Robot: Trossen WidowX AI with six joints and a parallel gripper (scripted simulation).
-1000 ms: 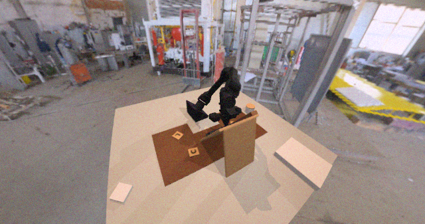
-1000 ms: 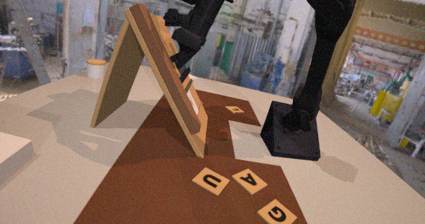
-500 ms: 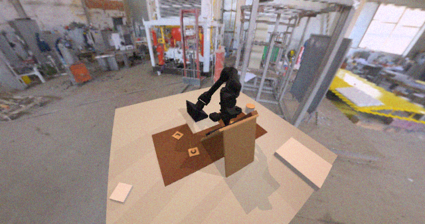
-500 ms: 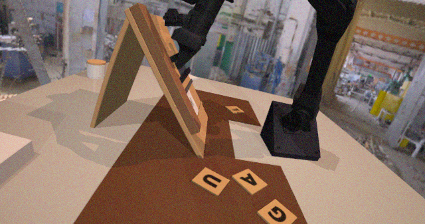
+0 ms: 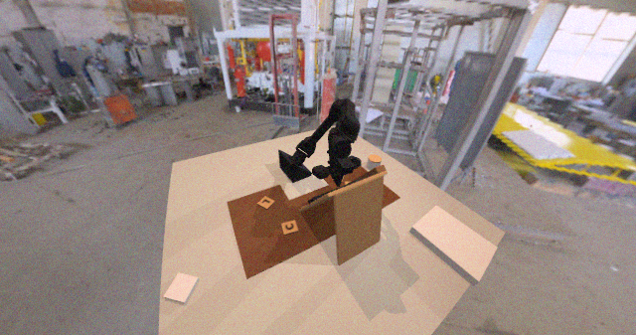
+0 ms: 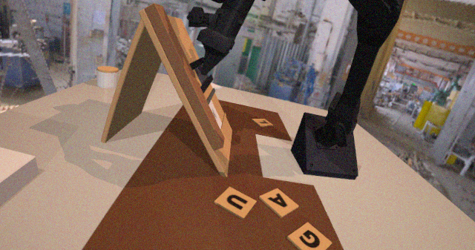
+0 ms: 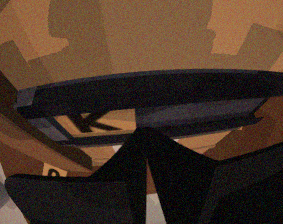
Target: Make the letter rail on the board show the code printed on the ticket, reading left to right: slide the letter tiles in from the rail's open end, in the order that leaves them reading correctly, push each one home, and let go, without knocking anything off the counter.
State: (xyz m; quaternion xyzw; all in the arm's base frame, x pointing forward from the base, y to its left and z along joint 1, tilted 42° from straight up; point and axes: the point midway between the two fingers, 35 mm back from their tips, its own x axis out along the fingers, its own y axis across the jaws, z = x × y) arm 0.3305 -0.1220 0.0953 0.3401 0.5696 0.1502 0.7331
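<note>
My gripper tip is 40 mm past the white ticket and 90 mm above it. Also, from my gripper tip: brown mat 150 mm behind, 180 mm below; letter tile 90 mm behind, 200 mm to the left, 170 mm below; pale box 410 mm ahead, 290 mm to the left, 160 mm below.
</note>
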